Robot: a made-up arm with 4 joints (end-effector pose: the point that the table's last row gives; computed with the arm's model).
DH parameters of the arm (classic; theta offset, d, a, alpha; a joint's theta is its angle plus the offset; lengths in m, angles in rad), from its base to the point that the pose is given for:
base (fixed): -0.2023 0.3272 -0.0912 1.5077
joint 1: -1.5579 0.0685 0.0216 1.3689
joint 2: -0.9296 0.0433 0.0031 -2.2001
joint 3: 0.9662 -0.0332 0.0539 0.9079
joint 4: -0.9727 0 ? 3.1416
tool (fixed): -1.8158 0.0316 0 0
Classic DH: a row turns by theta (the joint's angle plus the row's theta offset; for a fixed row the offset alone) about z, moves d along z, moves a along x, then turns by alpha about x.
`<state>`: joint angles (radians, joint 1 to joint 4).
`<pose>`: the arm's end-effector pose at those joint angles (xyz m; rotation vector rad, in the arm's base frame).
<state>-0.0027 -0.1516 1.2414 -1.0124</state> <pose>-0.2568 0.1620 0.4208 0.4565 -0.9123 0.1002</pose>
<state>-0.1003 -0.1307 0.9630 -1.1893</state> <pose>-0.3019 0.1380 0.3884 0.3455 -0.6803 0.4605</pose>
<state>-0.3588 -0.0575 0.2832 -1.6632</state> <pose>-0.3553 -0.0371 0.4191 0.3574 -0.0550 1.4040</pose>
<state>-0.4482 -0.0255 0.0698 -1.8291</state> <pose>-0.3228 -0.1030 0.4480 0.4635 0.1488 1.7110</pose>
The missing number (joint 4, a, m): 0.2474
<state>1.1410 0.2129 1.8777 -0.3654</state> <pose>-0.3039 0.1495 0.3201 0.9809 -2.2024 -0.0623</pose>
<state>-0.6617 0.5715 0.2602 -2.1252</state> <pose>-0.2625 -0.1298 0.4873 0.3186 0.6011 2.0296</pose>
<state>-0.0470 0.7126 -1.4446 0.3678</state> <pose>-0.3922 0.0136 0.1274 -1.6085 0.8307 0.3918</pose>
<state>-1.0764 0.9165 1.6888 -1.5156</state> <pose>-0.3189 0.1054 0.3892 -0.0389 -0.1309 0.8222</pose>
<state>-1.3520 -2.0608 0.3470 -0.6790</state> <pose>-0.0420 -0.2653 0.5219 1.8417 0.0835 -1.4322</pose>
